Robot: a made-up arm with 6 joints.
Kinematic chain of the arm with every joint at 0, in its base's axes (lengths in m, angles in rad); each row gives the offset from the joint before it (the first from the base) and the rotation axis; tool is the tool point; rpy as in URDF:
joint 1: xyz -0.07 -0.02 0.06 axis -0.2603 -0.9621 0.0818
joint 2: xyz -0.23 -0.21 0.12 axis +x
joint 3: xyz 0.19 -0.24 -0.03 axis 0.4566 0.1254 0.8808
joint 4: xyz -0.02 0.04 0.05 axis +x
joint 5: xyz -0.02 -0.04 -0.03 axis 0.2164 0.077 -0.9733
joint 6: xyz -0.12 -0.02 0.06 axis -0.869 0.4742 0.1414
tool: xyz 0.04 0.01 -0.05 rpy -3.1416 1.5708 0
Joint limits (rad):
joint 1: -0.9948..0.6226
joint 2: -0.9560..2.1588
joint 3: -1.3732..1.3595
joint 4: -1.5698..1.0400
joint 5: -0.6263..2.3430
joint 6: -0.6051..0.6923
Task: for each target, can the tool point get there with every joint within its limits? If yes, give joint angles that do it. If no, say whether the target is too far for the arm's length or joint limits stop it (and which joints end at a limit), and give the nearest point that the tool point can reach.
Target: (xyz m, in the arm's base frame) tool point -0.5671 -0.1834 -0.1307
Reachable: no: joint limits stop it (at a limit: joint 1, joint 4, joint 6) | nearest point -0.3833 -0.2037 -0.0844 | short by 0.191 m
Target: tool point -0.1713 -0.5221 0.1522
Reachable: yes | joints -0.5689 0.2254 1.0143 0.3134 1.3881 0.3171
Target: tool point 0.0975 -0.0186 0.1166
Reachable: no: joint limits stop it (at a limit: joint 1, joint 2, joint 3, joint 5, joint 6) | nearest point -0.0202 -0.0868 0.0809 | short by 0.141 m
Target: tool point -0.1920 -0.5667 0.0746
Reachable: yes | joints -0.5411 0.2496 1.0975 -0.5546 0.5276 0.2708
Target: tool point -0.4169 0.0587 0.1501
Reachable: no: joint limits stop it (at a limit: joint 1, joint 4, joint 6) | nearest point -0.2952 -0.0079 0.0906 | short by 0.151 m
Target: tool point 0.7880 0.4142 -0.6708
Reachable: no: too far | nearest point 0.0649 -0.0609 -0.1241 | short by 1.023 m
